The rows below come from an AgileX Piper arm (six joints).
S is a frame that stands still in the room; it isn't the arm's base.
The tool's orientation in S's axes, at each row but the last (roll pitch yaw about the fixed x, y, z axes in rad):
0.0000, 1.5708, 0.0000
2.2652, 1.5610, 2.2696
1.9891, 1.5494, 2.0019
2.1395, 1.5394, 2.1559
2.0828, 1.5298, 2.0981
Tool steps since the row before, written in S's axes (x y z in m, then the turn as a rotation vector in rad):
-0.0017, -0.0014, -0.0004, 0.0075, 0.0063, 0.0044
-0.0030, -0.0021, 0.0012, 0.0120, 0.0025, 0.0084
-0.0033, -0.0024, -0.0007, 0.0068, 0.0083, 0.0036
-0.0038, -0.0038, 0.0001, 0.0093, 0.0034, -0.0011
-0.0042, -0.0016, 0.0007, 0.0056, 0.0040, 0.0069
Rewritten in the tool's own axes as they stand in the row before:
0.0004, -0.0014, -0.0017, -0.0044, 0.0063, 0.0075
-0.0012, -0.0021, -0.0030, -0.0085, 0.0025, 0.0120
0.0007, -0.0024, -0.0033, -0.0035, 0.0083, 0.0069
-0.0001, -0.0037, -0.0039, 0.0010, 0.0032, 0.0094
-0.0007, -0.0015, -0.0042, -0.0069, 0.0042, 0.0055

